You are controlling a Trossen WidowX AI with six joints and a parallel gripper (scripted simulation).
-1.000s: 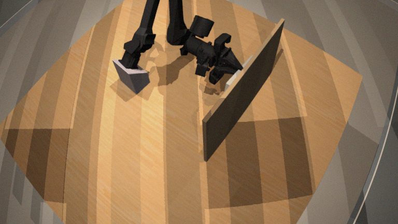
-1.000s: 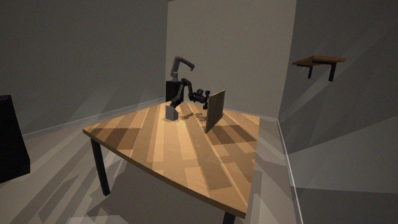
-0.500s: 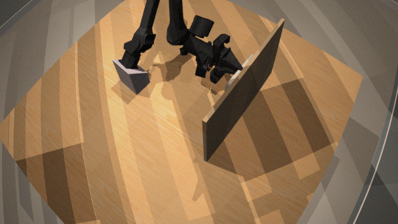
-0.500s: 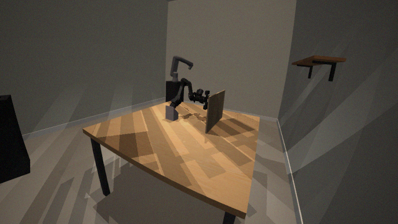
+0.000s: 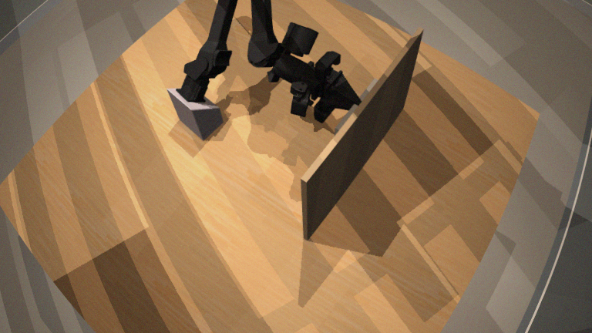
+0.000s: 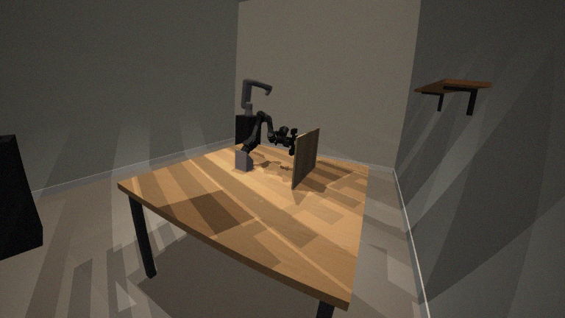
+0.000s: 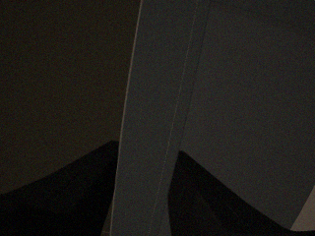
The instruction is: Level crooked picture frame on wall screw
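Right now the picture frame is 5 cm below my gripper tip and 1 cm ahead of it. From my gripper tip the other things lie so: wall panel: 7 cm below, 2 cm ahead.
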